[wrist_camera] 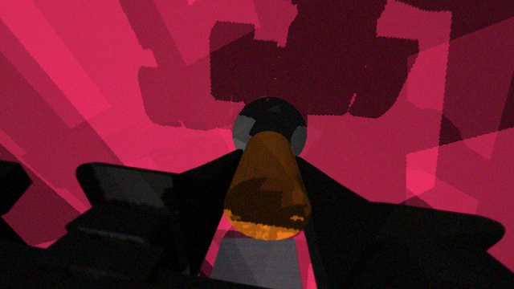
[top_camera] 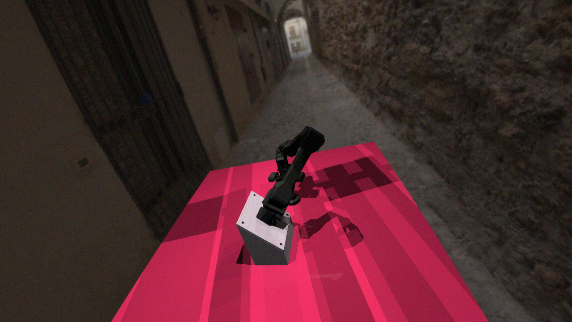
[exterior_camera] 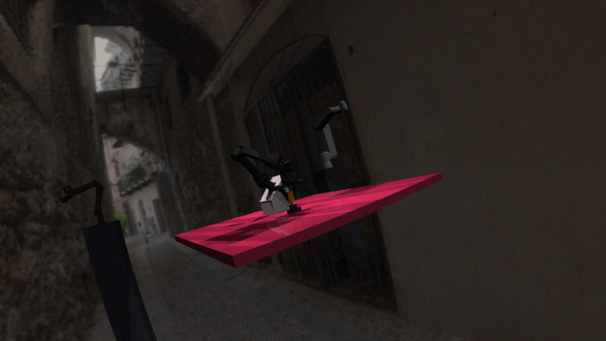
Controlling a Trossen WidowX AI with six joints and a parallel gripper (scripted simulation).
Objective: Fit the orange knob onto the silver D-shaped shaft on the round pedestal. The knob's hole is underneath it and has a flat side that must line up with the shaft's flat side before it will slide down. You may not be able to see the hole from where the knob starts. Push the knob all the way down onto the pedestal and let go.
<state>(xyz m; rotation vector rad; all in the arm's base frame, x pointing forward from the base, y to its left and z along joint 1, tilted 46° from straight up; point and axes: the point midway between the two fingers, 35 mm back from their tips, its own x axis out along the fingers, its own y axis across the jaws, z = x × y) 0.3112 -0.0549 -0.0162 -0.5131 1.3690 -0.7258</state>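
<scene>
The orange knob lies 3 cm above my gripper tip. Round my gripper tip: dark round pedestal (4 cm below).
</scene>
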